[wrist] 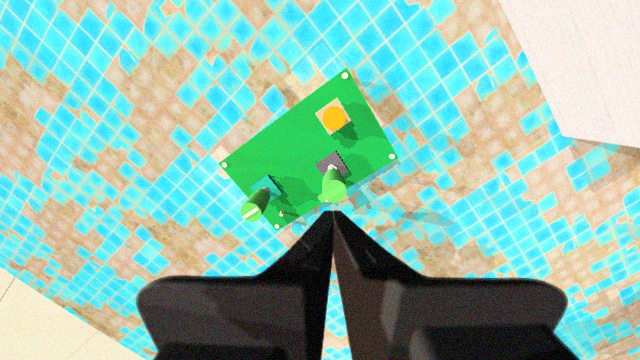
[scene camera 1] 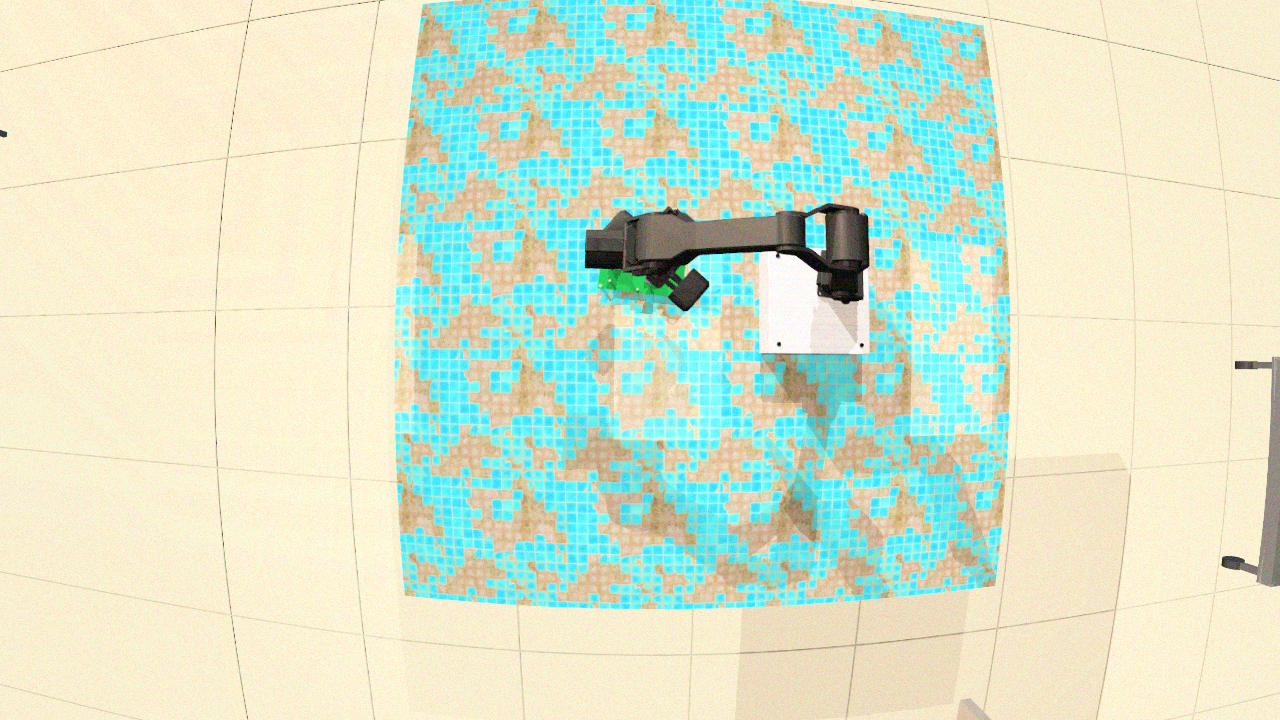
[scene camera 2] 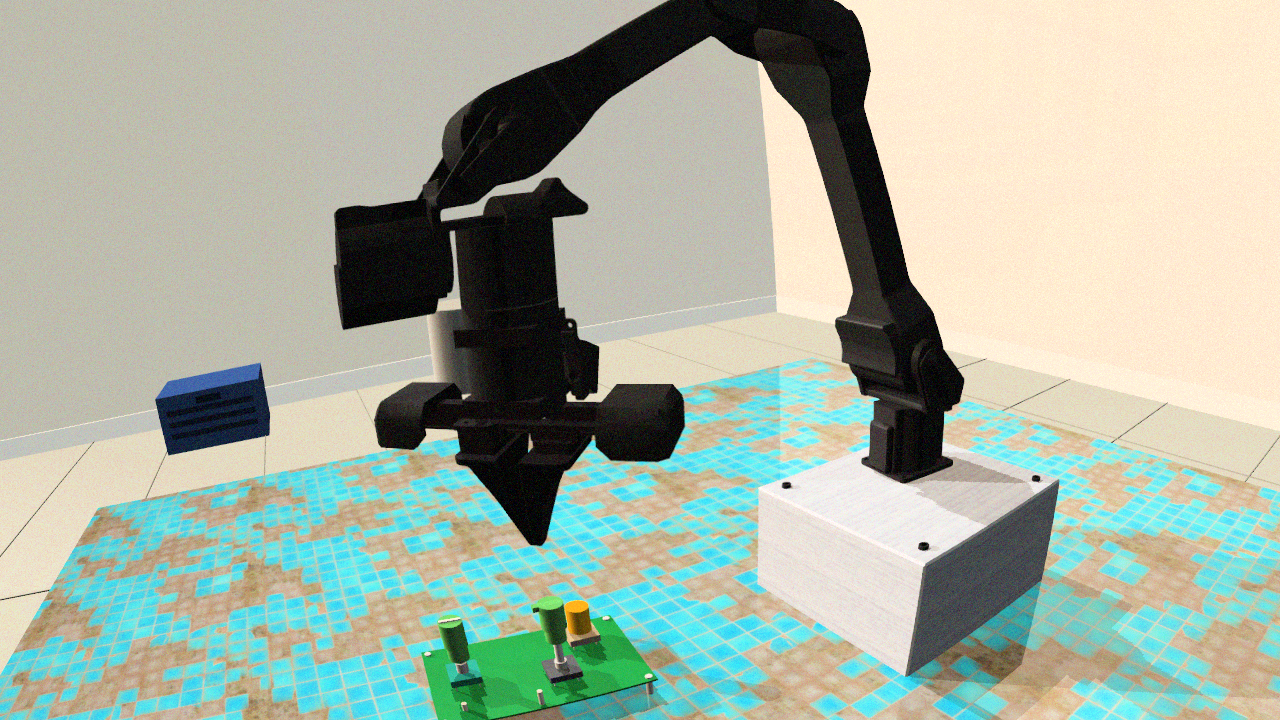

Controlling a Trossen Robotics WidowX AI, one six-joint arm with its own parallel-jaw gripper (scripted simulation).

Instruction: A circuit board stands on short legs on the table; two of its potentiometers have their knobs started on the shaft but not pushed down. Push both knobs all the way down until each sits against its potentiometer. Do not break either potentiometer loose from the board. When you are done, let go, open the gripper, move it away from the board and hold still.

Labels:
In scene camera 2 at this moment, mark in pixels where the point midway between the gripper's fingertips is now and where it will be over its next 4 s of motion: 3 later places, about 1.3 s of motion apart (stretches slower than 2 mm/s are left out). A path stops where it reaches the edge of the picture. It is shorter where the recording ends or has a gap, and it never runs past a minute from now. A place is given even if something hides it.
My gripper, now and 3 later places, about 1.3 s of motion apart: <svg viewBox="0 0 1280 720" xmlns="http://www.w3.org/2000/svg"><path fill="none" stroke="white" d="M538 543L548 597L549 606L552 621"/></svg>

